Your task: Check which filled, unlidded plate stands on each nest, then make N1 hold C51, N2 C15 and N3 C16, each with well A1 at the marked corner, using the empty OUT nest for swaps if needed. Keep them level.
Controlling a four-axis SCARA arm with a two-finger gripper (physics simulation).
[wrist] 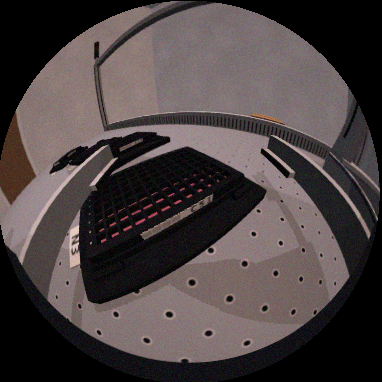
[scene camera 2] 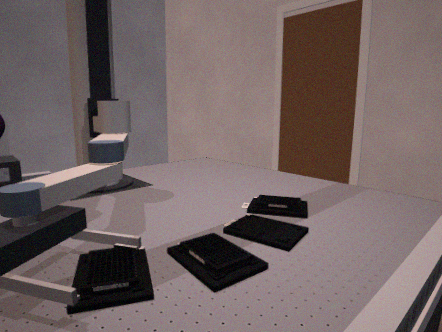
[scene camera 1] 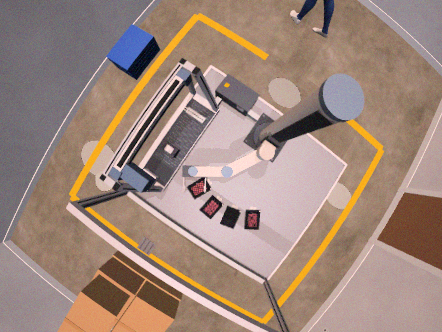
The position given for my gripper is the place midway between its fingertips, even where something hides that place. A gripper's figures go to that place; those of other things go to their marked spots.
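The nest N2 (scene camera 2: 199,272) and the black OUT nest (scene camera 2: 262,230) have their marked spots 22 cm apart. A nest N3 (scene camera 2: 126,297) is 48 cm from the lens. My gripper (scene camera 2: 112,265) is 50 cm from the lens. A plate C51 (scene camera 2: 112,270) is 53 cm from the lens; the nest N2 is 53 cm from the lens. The black OUT nest is 69 cm from the lens.
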